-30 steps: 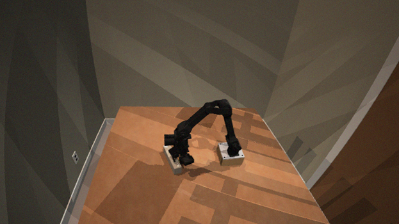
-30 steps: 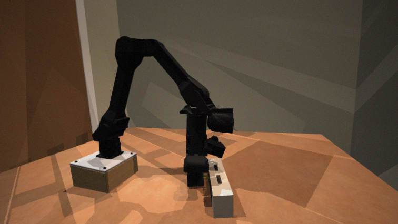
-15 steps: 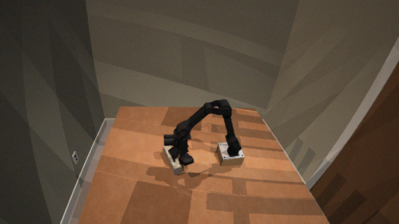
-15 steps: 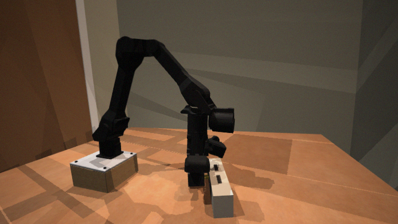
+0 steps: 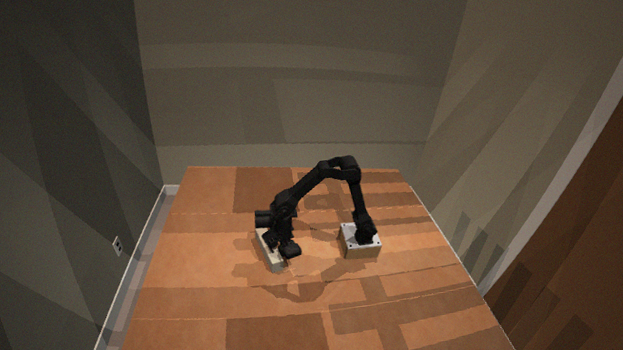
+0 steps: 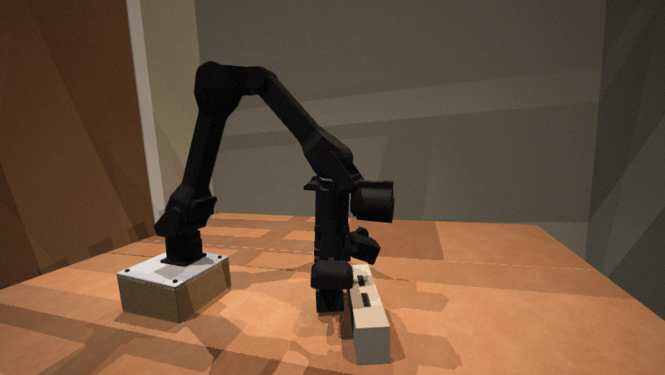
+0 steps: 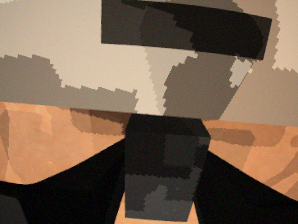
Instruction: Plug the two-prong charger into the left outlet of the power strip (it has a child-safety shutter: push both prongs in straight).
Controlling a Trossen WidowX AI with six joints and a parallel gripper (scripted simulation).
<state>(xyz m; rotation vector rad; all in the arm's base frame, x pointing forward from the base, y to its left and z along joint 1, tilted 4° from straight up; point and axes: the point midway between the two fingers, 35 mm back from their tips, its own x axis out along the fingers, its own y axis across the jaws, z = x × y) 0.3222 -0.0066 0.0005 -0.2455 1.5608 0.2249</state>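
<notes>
Now: the black two-prong charger 2 cm ahead of my gripper tip and 1 cm above it.
</notes>
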